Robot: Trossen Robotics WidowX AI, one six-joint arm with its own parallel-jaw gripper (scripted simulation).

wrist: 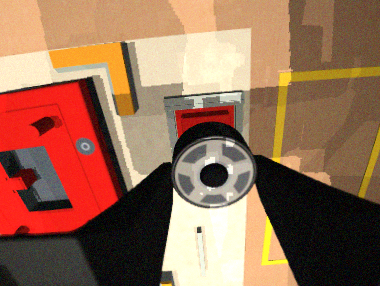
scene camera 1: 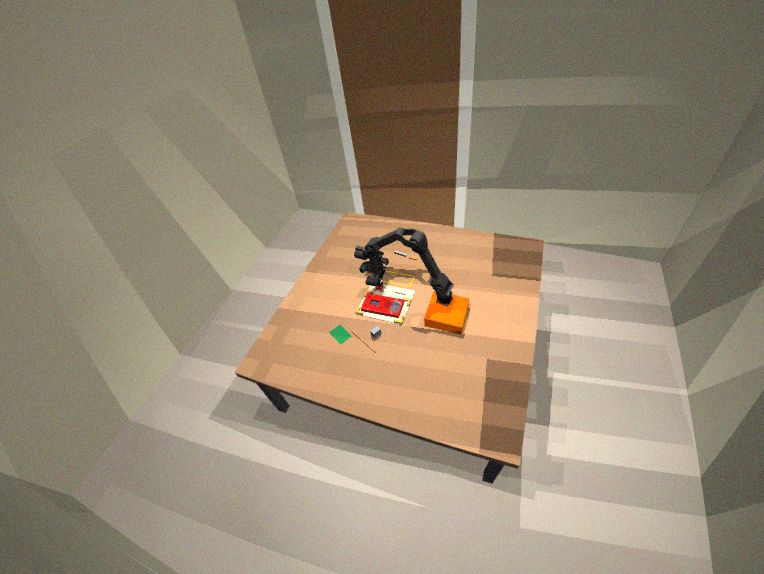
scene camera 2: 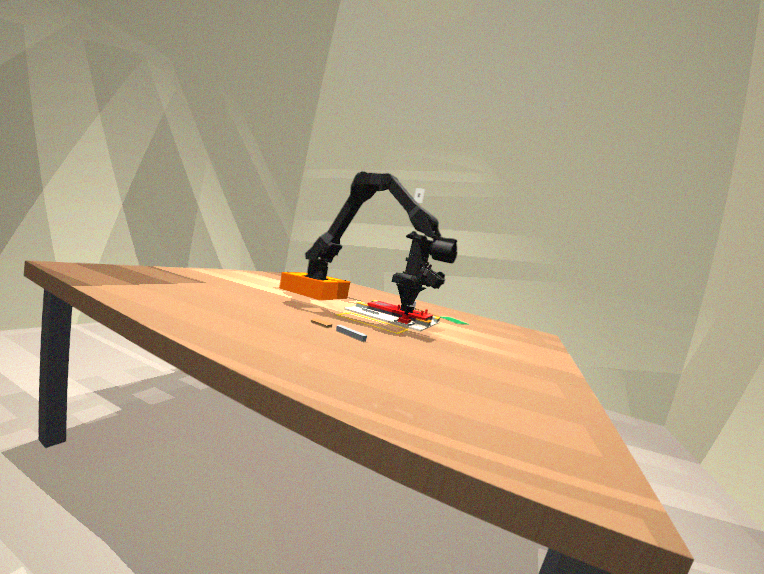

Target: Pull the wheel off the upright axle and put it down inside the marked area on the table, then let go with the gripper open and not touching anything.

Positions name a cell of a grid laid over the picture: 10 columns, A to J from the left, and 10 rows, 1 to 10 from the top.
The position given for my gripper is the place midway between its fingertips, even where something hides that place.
I see my gripper (scene camera 2: F6) and a red tray (scene camera 1: F6).
The red tray also shows in the wrist view (wrist: B6). My gripper shows as well in the wrist view (wrist: F6).
